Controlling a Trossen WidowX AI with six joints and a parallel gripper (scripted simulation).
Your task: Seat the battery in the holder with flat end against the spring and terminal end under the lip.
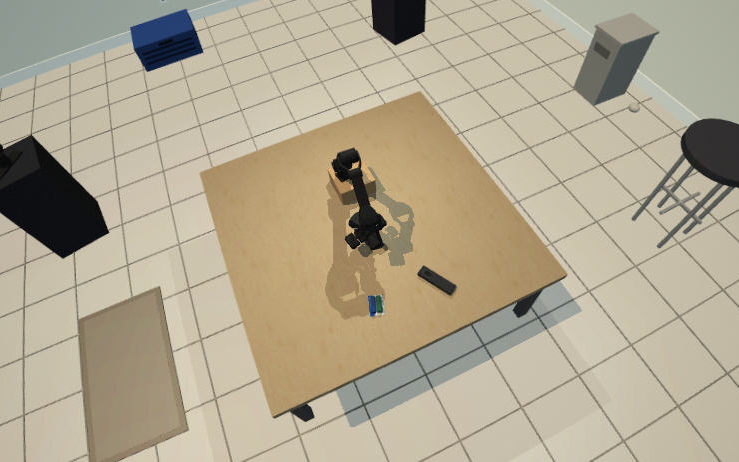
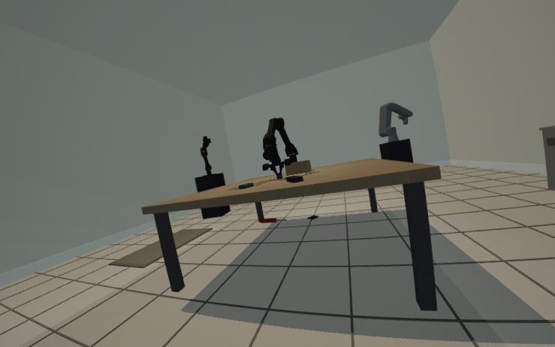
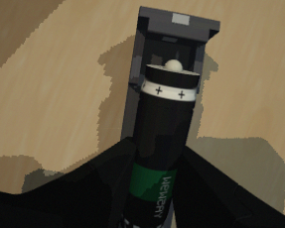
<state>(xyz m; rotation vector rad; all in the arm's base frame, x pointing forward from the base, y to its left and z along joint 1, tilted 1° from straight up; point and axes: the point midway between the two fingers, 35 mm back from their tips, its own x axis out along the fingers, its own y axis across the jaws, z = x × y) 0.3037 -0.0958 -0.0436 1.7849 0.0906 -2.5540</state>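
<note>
Right now my gripper tip is 10 mm below the battery. Round my gripper tip: black remote-like bar: 360 mm ahead, 120 mm to the left.
</note>
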